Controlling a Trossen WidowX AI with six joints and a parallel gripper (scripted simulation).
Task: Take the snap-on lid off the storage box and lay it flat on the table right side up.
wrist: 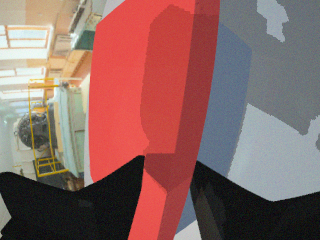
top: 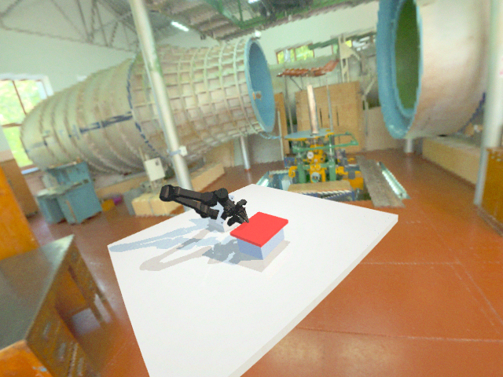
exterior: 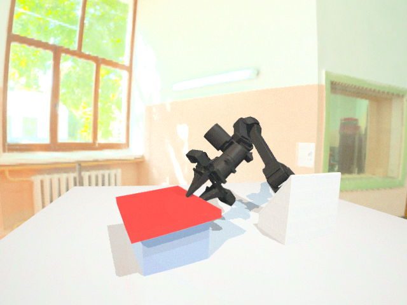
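Right now my gripper tip is 80 mm short of the red lid and 10 mm to the right of it. From my gripper tip the other things lie so: storage box (70 mm ahead, 60 mm below, 10 mm to the left).
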